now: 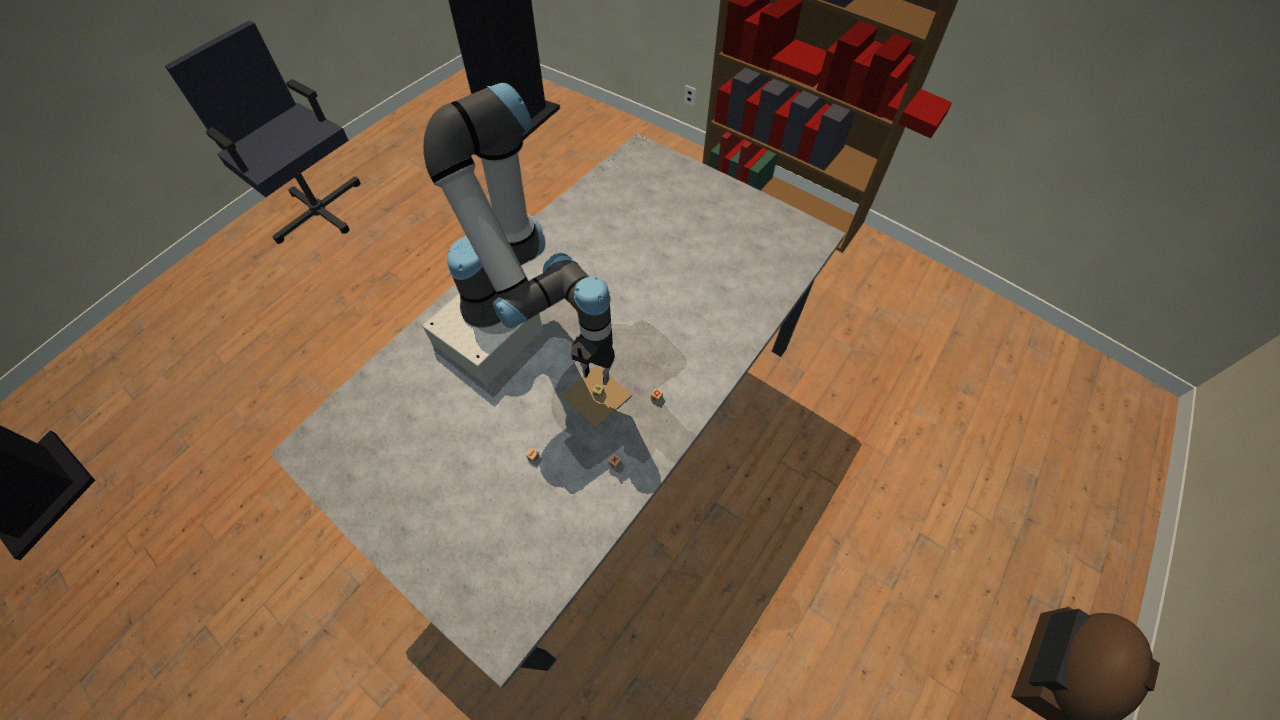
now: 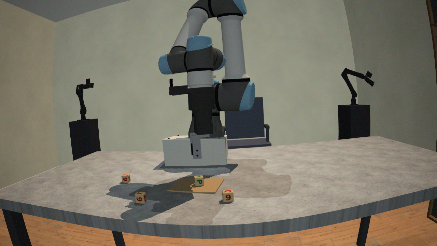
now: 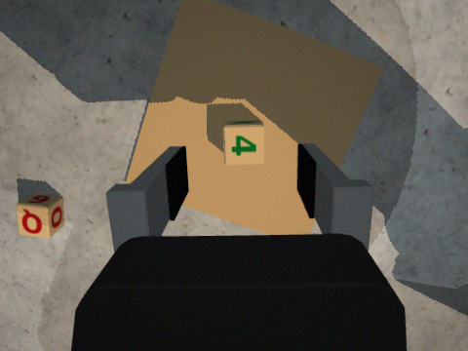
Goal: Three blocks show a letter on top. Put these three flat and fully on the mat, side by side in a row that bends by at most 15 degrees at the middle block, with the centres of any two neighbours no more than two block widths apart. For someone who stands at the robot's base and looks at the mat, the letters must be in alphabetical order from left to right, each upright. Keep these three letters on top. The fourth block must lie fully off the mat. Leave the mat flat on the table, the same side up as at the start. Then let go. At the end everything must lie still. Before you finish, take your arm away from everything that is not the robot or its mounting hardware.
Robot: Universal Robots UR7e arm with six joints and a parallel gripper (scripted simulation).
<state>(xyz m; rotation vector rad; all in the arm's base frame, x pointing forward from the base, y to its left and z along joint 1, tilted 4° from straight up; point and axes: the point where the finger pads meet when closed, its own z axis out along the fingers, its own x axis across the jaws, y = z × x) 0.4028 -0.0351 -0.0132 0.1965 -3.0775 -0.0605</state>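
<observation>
The tan mat lies 11 cm below my hand and 1 cm to the right of it. From my hand the other things lie so: X block (15 cm to the right, 15 cm ahead, 10 cm below); Q block (15 cm ahead, 10 cm below, 7 cm to the left).
</observation>
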